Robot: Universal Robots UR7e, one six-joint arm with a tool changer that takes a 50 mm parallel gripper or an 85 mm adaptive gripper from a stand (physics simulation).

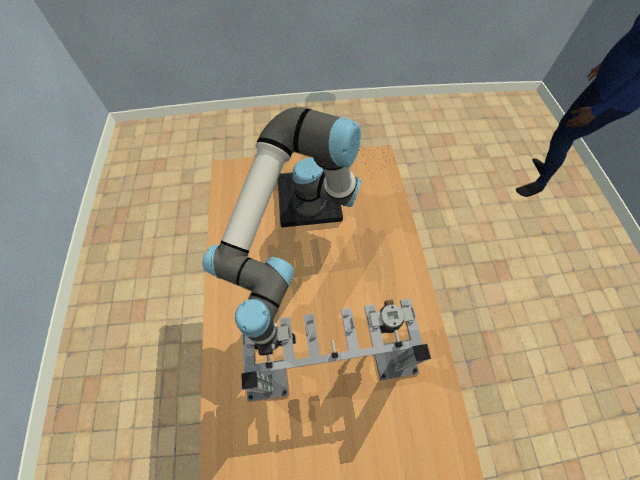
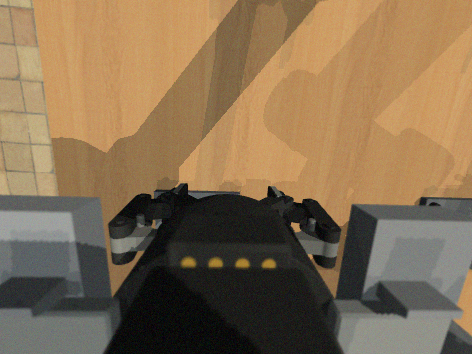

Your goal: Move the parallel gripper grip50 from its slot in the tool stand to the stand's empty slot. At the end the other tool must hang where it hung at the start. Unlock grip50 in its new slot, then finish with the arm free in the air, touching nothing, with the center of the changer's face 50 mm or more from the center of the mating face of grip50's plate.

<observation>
I see a grip50 (image 1: 390, 318) and a tool stand (image 1: 266, 380).
The tool stand is seen too in image 2 (image 2: 405, 256). Image 2 does not show the grip50: it is out of frame.
</observation>
